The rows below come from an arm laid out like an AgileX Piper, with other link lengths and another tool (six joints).
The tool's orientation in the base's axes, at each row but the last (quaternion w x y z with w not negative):
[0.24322, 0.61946, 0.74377, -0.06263]
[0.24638, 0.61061, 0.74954, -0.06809]
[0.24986, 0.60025, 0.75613, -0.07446]
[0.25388, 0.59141, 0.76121, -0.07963]
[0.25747, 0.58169, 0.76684, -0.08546]
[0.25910, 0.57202, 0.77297, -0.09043]
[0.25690, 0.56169, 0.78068, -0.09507]
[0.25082, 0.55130, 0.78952, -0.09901]
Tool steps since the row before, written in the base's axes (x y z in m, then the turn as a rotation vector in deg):
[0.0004, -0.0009, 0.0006, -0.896, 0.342, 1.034]
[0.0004, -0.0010, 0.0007, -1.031, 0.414, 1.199]
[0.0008, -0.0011, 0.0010, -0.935, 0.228, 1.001]
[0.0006, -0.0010, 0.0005, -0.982, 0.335, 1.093]
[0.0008, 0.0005, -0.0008, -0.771, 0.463, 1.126]
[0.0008, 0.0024, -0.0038, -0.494, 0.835, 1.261]
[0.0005, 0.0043, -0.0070, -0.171, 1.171, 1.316]
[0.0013, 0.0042, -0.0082, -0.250, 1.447, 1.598]
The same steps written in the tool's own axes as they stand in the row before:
[-0.0011, 0.0003, -0.0001, -0.047, -0.561, -1.293]
[-0.0013, 0.0003, -0.0001, -0.040, -0.639, -1.504]
[-0.0015, 0.0006, -0.0002, -0.125, -0.635, -1.229]
[-0.0012, 0.0004, 0.0002, -0.069, -0.632, -1.367]
[0.0007, 0.0008, 0.0007, -0.017, -0.389, -1.387]
[0.0038, 0.0009, 0.0024, 0.168, 0.012, -1.582]
[0.0070, 0.0010, 0.0042, 0.342, 0.437, -1.681]
[0.0072, 0.0018, 0.0056, 0.447, 0.501, -2.064]

